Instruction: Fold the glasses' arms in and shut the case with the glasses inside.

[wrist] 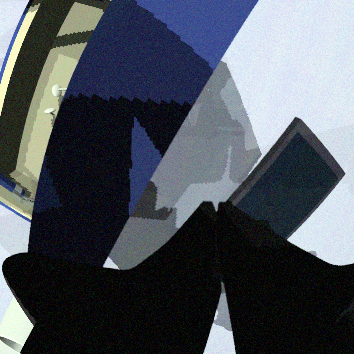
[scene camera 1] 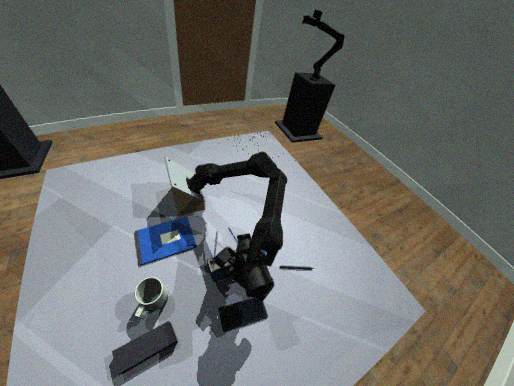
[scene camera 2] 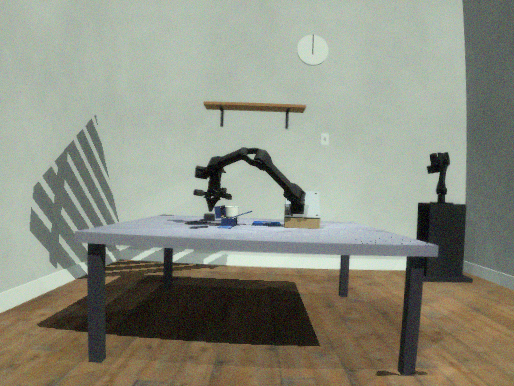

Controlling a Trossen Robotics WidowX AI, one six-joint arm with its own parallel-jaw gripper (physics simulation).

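Frame: origin at the arm's base, x back, y right, z up, level; millimetres.
Where they show: gripper, fingertip midpoint: (wrist: 213, 211) (scene camera 1: 241, 284) (scene camera 2: 210, 211); arm's base, link origin: (scene camera 1: 192, 186) (scene camera 2: 297, 208).
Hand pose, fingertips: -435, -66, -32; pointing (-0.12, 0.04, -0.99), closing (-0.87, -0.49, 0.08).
Things, the pixels of their top centre, and the offset from my fingertips, as dx, dy, dz. "pt": a spot on its surface instead.
- glasses case, surface spot: (scene camera 2: 229, 221) pt +113, -84, -39
- glasses, surface spot: (wrist: 56, 90) pt +95, -2, -39
- dark phone, top centre: (wrist: 264, 220) (scene camera 1: 243, 312) -74, +15, -56
- pen, top centre: (scene camera 1: 297, 267) -2, -238, -55
- blue book, top centre: (scene camera 1: 165, 238) (scene camera 2: 266, 222) +272, +214, -56
- mug, surface spot: (scene camera 1: 151, 293) pt +79, +282, -56
- dark block, top centre: (scene camera 1: 144, 346) (scene camera 2: 209, 214) -70, +311, -29
The glasses case (scene camera 1: 214, 266) (scene camera 2: 229, 221) (wrist: 42, 122) stands open on the table, with a cream interior. Its raised blue lid (scene camera 2: 218, 212) (wrist: 185, 37) shows its outer face large in the wrist view. The glasses (wrist: 56, 90) lie in the case, partly hidden by the lid. Their thin blue arms (scene camera 1: 216, 243) stick out unfolded from the case in scene camera 1; one arm (scene camera 2: 244, 213) also shows in scene camera 2. My gripper (scene camera 2: 210, 208) (wrist: 213, 211) is shut, fingertips together and empty, beside the lid on its outer side. The arm hides part of the case in scene camera 1.
A dark phone (scene camera 1: 243, 315) (wrist: 290, 185) lies near the gripper. A pen (scene camera 1: 296, 268), a blue book (scene camera 1: 150, 250) (scene camera 2: 267, 223), a mug (scene camera 1: 151, 293) (scene camera 2: 231, 210) and a dark block (scene camera 1: 145, 347) are also on the table.
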